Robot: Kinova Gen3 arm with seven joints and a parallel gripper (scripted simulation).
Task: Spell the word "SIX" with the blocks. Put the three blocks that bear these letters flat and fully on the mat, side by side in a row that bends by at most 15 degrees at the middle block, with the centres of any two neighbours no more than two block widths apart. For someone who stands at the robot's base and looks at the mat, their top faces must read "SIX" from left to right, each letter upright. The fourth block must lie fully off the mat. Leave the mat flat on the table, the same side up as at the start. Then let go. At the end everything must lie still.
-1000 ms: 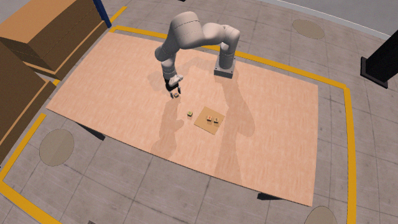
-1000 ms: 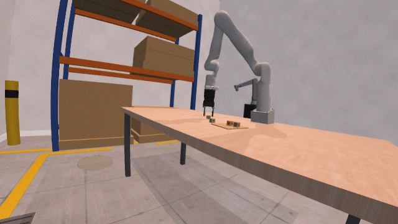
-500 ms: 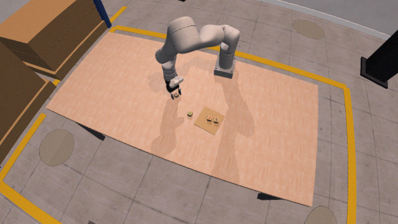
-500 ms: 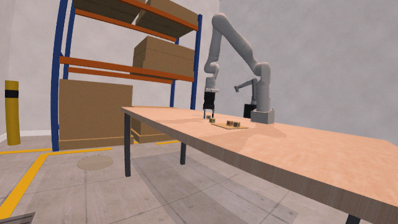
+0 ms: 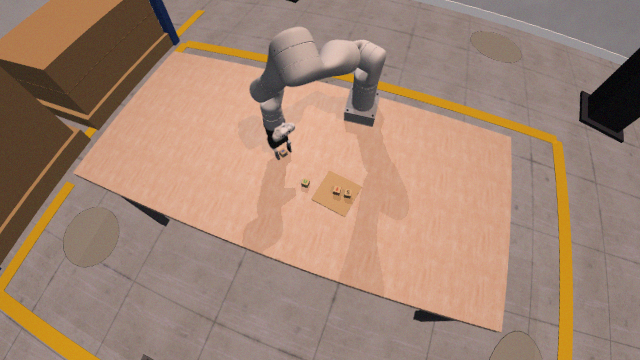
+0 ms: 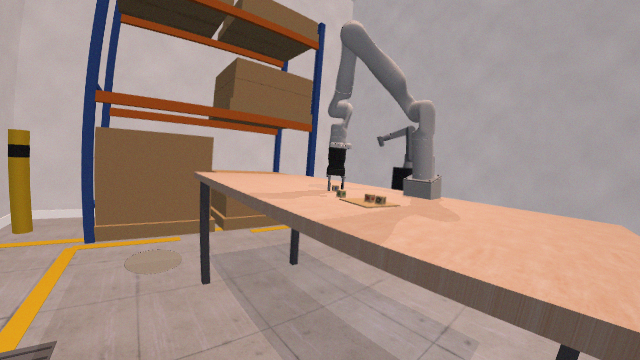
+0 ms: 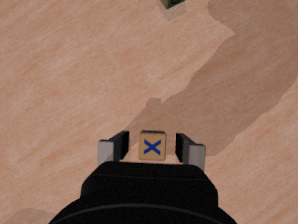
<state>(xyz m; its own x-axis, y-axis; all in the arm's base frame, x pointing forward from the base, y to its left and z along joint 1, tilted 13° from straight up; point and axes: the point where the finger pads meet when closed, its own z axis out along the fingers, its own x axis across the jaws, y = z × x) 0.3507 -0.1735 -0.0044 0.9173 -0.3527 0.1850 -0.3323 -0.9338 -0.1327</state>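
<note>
Now: hand 27 cm to the right of the block and 4 cm short of it. The rest, counted from my hand: tan mat: 27 cm to the left, 4 cm ahead, 2 cm below.
</note>
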